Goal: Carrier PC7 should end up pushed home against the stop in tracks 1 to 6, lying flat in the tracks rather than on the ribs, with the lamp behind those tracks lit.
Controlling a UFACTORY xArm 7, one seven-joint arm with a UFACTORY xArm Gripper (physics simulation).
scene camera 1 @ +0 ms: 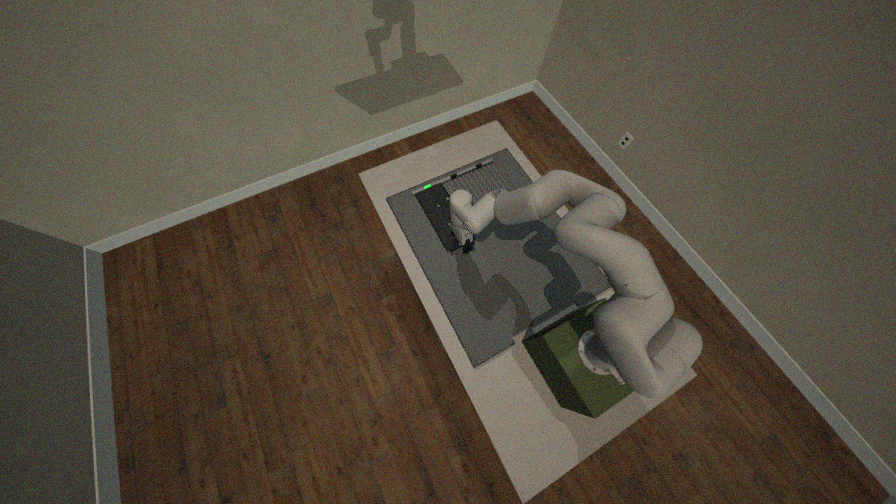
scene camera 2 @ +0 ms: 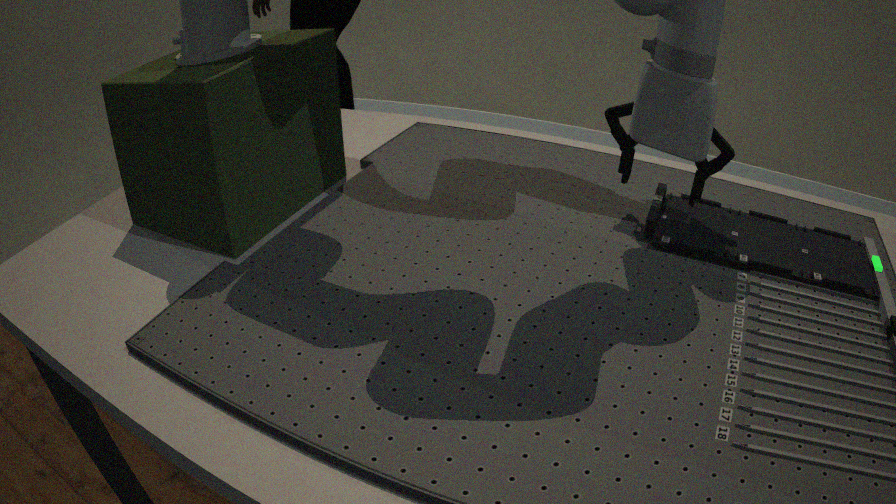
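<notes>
The black carrier (scene camera 1: 432,210) (scene camera 2: 776,250) lies flat over the low-numbered tracks, its far end against the stop bar (scene camera 2: 884,294). Its label cannot be read, and it hides the tracks under it. The lamp (scene camera 1: 427,186) (scene camera 2: 877,263) behind it glows green. My gripper (scene camera 1: 467,246) (scene camera 2: 660,189) is open and empty, pointing down at the carrier's near end. In the scene camera 2 view one finger stands over the carrier's end and the other beyond it; whether a finger touches the carrier is not clear.
Bare ribbed tracks (scene camera 1: 485,178) (scene camera 2: 814,352), numbered up to 18, lie beside the carrier, with two dark lamps (scene camera 1: 453,176) (scene camera 1: 478,166) behind them. The green robot base block (scene camera 1: 570,357) (scene camera 2: 169,156) stands at the other end of the perforated grey plate (scene camera 1: 438,282) (scene camera 2: 281,376). A person (scene camera 2: 322,31) stands beyond the table.
</notes>
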